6 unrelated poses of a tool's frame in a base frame.
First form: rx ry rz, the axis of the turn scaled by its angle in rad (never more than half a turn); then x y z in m.
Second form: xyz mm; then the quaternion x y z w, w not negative. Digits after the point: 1 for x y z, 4 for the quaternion.
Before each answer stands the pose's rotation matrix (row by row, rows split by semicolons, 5 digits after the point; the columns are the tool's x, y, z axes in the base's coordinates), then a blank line. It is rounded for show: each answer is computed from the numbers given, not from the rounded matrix.
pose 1, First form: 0.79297 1.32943 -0.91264 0.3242 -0.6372 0.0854
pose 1, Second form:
0.01415 0.89462 0.44660; -0.09526 0.44582 -0.89004; -0.99535 -0.02995 0.09153

324.2 -637.2 85.4 0.3453 0.5788 -0.3974 0.6228
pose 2, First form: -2.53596 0.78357 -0.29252 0.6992 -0.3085 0.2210
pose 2, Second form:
0.81448 -0.47723 0.32995; -0.57670 -0.72817 0.37038; 0.06350 -0.49195 -0.86830

699.2 -308.5 221.0 -0.9234 0.2853 -0.1065 0.2335
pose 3, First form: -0.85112 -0.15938 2.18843 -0.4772 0.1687 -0.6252
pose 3, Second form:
-0.48220 -0.61751 -0.62143; 0.70103 -0.69739 0.14902; -0.52540 -0.36378 0.76917

-477.2 168.7 -625.2 -0.3339 -0.0625 0.8586 0.3839
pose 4, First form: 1.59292 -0.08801 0.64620 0.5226 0.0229 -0.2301
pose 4, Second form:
0.83492 -0.42559 0.34896; 0.31677 -0.14688 -0.93706; 0.45006 0.89291 0.01218

522.6 22.9 -230.1 0.7017 -0.0388 0.2847 0.6520
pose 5, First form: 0.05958 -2.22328 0.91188 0.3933 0.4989 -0.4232
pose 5, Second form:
-0.73886 -0.29508 -0.60582; 0.21530 0.74854 -0.62717; 0.63854 -0.59382 -0.48953

393.3 498.9 -423.2 0.0231 -0.8627 0.3538 0.3606
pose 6, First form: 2.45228 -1.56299 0.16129 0.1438 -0.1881 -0.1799
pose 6, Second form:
0.42549 -0.90447 -0.02983; -0.87932 -0.40541 -0.24988; 0.21391 0.13255 -0.96782

143.8 -188.1 -179.9 0.8365 -0.5331 0.0550 0.1143
